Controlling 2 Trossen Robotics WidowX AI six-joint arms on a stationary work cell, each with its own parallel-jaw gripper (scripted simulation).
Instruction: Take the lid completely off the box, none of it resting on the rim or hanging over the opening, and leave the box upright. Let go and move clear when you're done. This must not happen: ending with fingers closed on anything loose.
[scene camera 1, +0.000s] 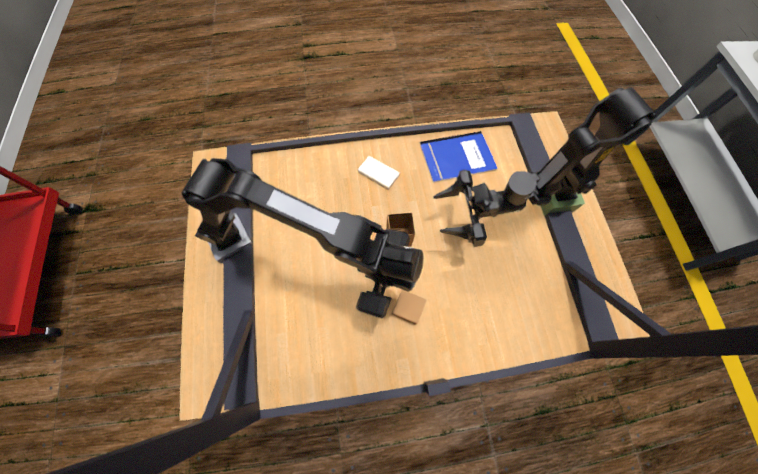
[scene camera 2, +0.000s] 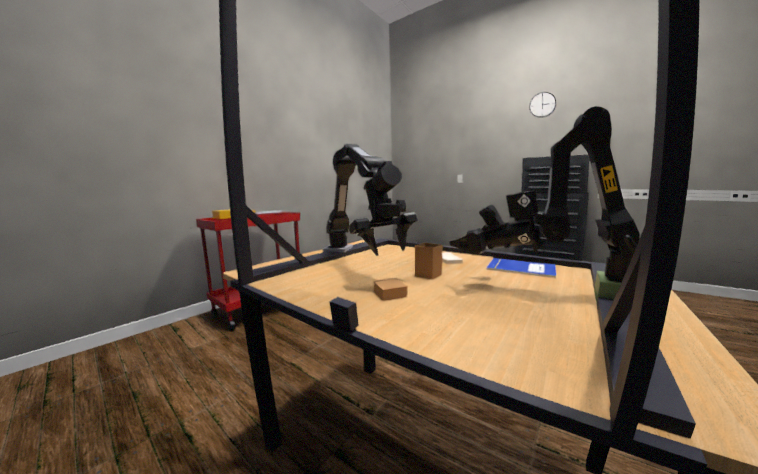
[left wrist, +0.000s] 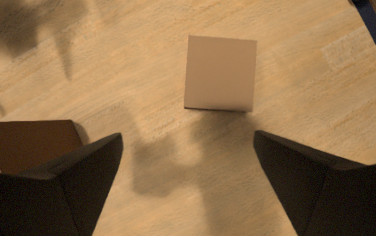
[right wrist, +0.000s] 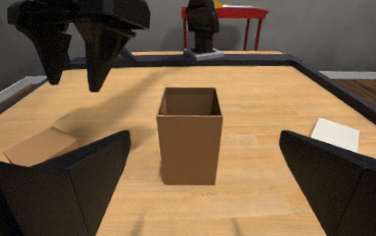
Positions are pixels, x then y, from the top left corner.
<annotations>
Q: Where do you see my left gripper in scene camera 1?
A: At 395, 282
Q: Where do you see my left gripper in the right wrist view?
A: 72, 88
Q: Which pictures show my right gripper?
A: Scene camera 1, scene camera 2 and the right wrist view only.
</annotations>
